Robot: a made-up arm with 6 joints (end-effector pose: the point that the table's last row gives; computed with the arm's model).
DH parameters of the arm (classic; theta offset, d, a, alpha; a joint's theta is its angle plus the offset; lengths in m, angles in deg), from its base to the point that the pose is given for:
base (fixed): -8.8 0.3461 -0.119 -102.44
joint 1: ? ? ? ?
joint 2: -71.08 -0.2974 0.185 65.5
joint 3: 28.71 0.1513 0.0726 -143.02
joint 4: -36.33 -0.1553 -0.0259 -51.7
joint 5: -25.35 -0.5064 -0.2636 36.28
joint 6: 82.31 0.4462 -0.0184 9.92
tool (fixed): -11.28 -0.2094 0 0
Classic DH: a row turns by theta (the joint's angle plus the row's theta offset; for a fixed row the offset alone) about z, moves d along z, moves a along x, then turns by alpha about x.
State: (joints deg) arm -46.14 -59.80 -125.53 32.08 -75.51 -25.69
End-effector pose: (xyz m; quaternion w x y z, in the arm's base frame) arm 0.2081 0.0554 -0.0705 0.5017 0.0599 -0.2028 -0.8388
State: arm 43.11 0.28 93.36 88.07 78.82 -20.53
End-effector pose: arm -0.4297 0.0929 0.3753 0.0234 0.7806 -0.3610 0.5097
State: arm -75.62 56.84 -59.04 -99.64 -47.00 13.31
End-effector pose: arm -0.5221 -0.8351 0.4494 0.5514 0.0649 0.1291 0.8216
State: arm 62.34 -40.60 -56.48 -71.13 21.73 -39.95
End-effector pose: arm -0.5712 -0.4742 0.1560 0.3916 0.5912 0.1762 0.6826
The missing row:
joint 1: -27.63 -0.0696 0.0481 25.7
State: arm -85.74 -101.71 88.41 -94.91 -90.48 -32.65
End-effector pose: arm 0.3695 0.1126 -0.0589 0.5435 0.1596 -0.6016 -0.5632
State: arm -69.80 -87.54 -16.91 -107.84 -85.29 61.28
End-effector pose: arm 0.5401 -0.4351 -0.0630 0.3682 -0.6662 -0.5983 0.2504
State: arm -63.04 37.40 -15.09 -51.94 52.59 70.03
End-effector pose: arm -0.1423 -0.6105 0.2731 0.6565 -0.4666 -0.1466 -0.5742
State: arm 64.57 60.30 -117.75 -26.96 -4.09 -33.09
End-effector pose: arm -0.1814 0.0342 0.5921 0.1487 0.8688 -0.4722 -0.0033
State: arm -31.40 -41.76 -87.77 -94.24 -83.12 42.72
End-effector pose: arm 0.0176 -0.3543 -0.2777 0.2305 -0.1747 -0.5977 0.7477
